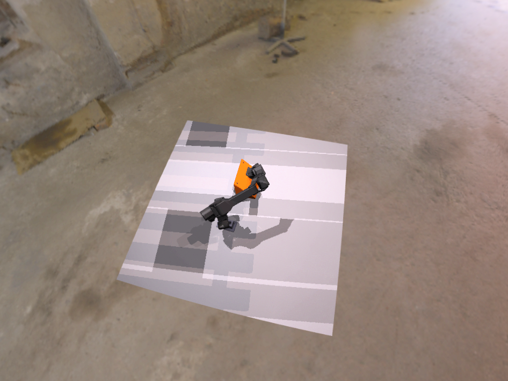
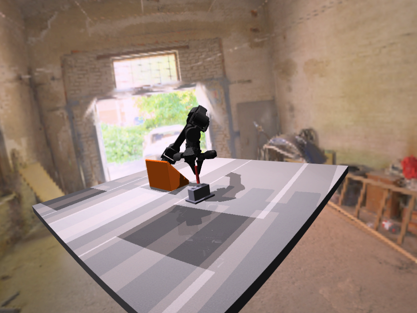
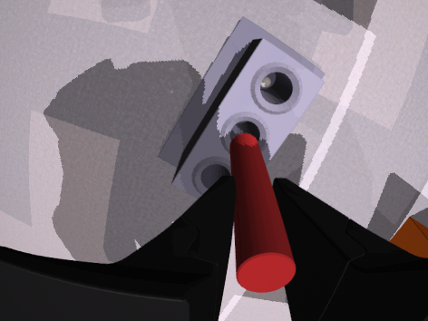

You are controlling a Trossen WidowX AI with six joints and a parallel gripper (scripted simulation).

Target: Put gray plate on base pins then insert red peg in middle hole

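Now: gripper tip right at the red peg. The rest, counted from my gripper tip: gray plate 70 mm below; then base 110 mm below.
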